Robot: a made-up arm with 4 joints.
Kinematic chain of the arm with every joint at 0, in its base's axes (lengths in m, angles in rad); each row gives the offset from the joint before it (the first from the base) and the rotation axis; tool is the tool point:
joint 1: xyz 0 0 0.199 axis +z
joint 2: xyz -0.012 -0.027 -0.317 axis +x
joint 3: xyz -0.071 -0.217 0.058 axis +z
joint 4: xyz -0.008 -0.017 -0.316 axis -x
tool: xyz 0 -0.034 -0.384
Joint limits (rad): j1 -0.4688..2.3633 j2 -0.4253..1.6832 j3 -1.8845..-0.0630 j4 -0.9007..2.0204
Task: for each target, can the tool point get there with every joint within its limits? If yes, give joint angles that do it. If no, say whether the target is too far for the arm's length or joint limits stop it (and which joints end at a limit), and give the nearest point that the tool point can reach.
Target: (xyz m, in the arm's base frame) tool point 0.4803 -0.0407 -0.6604
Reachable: yes | joints 1.9958 -0.2245 -1.2258 0.2882
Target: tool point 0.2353 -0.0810 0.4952
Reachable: no: joint limits stop it (at a limit: joint 2, joint 3, joint 4) | nearest point 0.5453 -0.1877 0.0595 | short by 0.545 m
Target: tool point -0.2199 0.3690 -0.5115
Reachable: yes | joints 0.4849 0.9670 -0.4272 -0.5751
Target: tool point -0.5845 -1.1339 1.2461
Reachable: no: too far | nearest point -0.2653 -0.5146 0.0586 | short by 1.377 m
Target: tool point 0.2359 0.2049 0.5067
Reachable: no: joint limits stop it (at a limit: joint 1, joint 2, joint 3, joint 4) | nearest point 0.4775 0.3235 0.0595 | short by 0.522 m
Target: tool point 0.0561 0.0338 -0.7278
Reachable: yes | joints 0.4287 0.2795 -1.1131 -0.5918
